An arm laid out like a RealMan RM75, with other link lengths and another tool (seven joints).
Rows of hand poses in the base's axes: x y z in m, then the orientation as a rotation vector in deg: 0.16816, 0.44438, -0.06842, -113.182, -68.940, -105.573; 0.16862, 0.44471, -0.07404, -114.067, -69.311, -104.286; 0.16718, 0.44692, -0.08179, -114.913, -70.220, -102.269; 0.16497, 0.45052, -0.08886, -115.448, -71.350, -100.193; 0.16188, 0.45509, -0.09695, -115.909, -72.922, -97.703; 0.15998, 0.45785, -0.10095, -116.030, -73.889, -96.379; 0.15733, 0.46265, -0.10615, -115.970, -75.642, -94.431; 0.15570, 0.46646, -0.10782, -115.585, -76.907, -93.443; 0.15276, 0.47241, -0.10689, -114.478, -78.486, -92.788; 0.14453, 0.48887, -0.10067, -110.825, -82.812, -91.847; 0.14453, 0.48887, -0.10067, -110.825, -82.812, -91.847; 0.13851, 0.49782, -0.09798, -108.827, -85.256, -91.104; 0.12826, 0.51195, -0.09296, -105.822, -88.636, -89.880; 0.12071, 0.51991, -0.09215, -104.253, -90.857, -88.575; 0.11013, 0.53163, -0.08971, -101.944, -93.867, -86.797; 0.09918, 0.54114, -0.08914, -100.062, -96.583, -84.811; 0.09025, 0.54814, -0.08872, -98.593, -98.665, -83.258; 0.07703, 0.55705, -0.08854, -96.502, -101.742, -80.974
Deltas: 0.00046, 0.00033, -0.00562, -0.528, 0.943, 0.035; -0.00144, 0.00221, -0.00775, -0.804, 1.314, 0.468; -0.00221, 0.00360, -0.00707, -0.816, 1.252, 0.730; -0.00309, 0.00457, -0.00809, -1.069, 1.415, 1.022; -0.00190, 0.00276, -0.00400, -0.609, 0.700, 0.646; -0.00265, 0.00480, -0.00520, -1.019, 0.912, 1.171; -0.00163, 0.00381, -0.00167, -0.599, 0.325, 0.910; -0.00294, 0.00595, 0.00093, -0.468, -0.064, 1.336; -0.00823, 0.01646, 0.00622, -1.085, -0.890, 3.721; 0.00000, 0.00000, 0.00000, 0.000, 0.000, 0.000; -0.00602, 0.00895, 0.00269, -0.705, -0.393, 2.104; -0.01025, 0.01413, 0.00502, -0.936, -0.477, 3.109; -0.00755, 0.00796, 0.00081, -0.877, 0.027, 1.923; -0.01058, 0.01172, 0.00244, -1.165, -0.012, 2.705; -0.01095, 0.00951, 0.00057, -1.240, 0.216, 2.406; -0.00893, 0.00700, 0.00042, -0.982, 0.154, 1.853; -0.01322, 0.00891, 0.00018, -1.546, 0.167, 2.646
